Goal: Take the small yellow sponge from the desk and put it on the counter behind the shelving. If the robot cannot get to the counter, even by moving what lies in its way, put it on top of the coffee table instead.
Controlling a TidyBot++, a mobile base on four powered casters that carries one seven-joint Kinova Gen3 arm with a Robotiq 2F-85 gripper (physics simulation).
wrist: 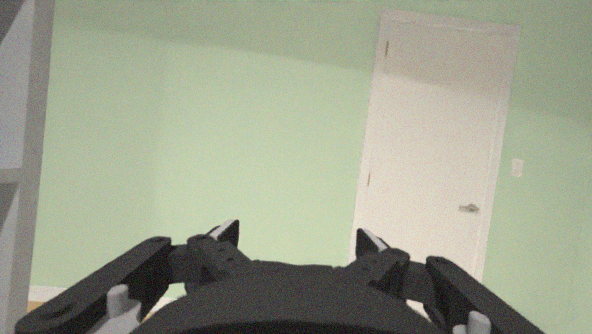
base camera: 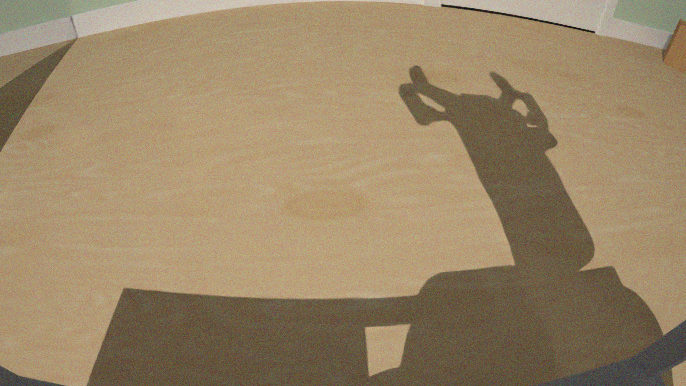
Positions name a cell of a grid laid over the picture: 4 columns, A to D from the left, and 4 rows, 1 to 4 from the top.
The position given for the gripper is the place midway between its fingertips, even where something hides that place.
In view: the gripper (wrist: C3) and a white door (wrist: C2).
